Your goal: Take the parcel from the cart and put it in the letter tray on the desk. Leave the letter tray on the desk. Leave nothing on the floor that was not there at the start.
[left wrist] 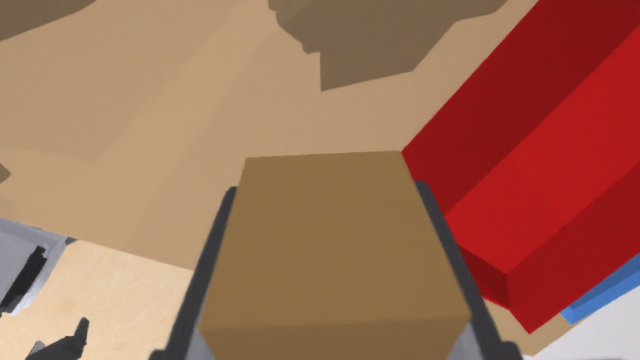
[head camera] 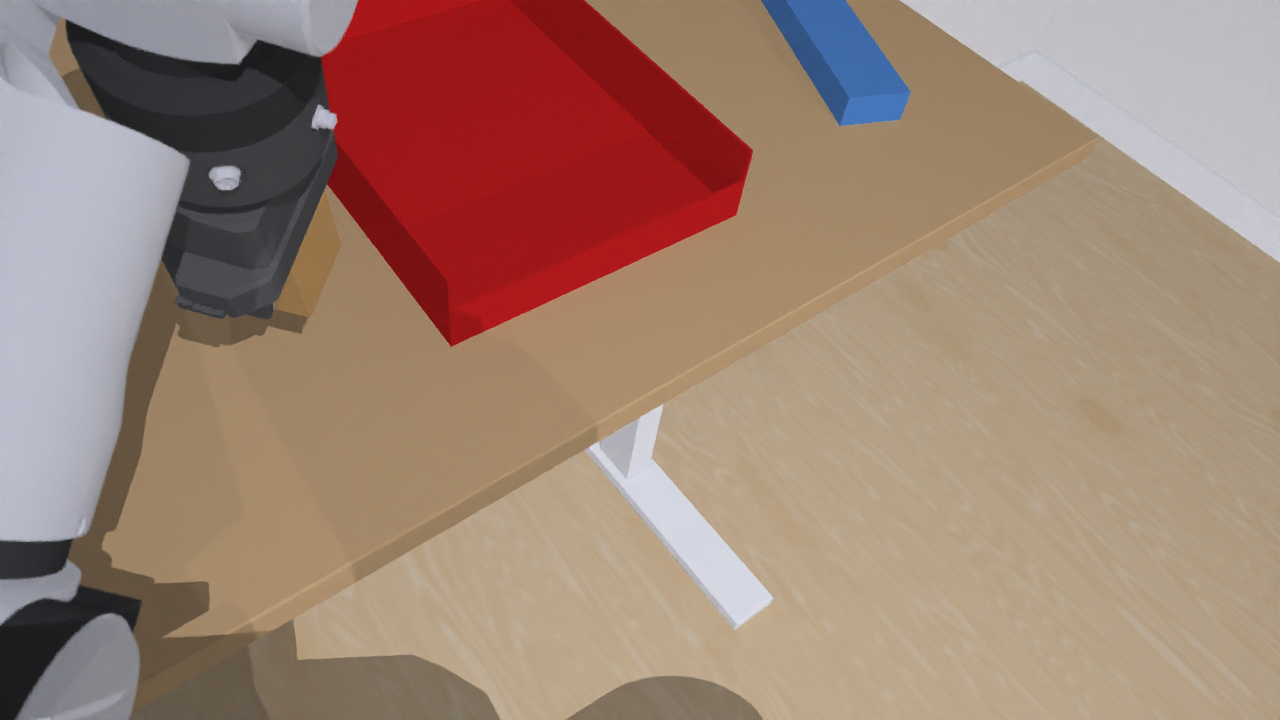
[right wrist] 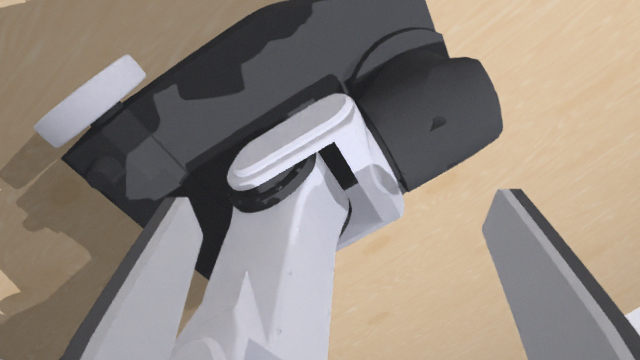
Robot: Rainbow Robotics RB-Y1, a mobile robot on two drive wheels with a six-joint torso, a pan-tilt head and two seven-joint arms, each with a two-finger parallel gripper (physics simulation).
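Places are measured from the robot's base along level axes (x ahead, y left, z up), in millimetres.
Pixels of known places: left gripper, fingertip midpoint: [left wrist: 327, 202] [head camera: 274, 265]; right gripper, fingertip midpoint: [left wrist: 63, 331] [right wrist: 341, 213].
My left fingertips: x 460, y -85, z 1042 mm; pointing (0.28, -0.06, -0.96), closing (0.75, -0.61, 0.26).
Ahead of a thing's pixels: the offset from my left fingertips to its top centre. Level surfaces: height alone.
The parcel @(dx -10, dy -1, dz +60 mm) [head camera: 313, 259] [left wrist: 332, 240], a brown box, is between the fingers of my left gripper [head camera: 225, 311] [left wrist: 327, 202], which is shut on it. In the head view, the gripper hides much of the parcel. They are low over the desk @(dz -92 mm) [head camera: 805, 205] [left wrist: 175, 100], outside the red letter tray @(dx +164, dy -195, dz -27 mm) [head camera: 608, 261] [left wrist: 550, 280] and to the left of its near corner. I cannot tell whether the parcel touches the desk or the tray wall. The visible part of the tray's inside holds no object. My right gripper [right wrist: 341, 213] is open and empty, above the floor and my own base. The cart cannot be made out.
A blue block @(dx +166, dy -544, dz -62 mm) [head camera: 841, 53] [left wrist: 600, 300] lies on the desk beyond the tray. The desk's near edge runs diagonally across the head view, with a white desk leg [head camera: 698, 546] below it. A pale wall stands past the desk's far side.
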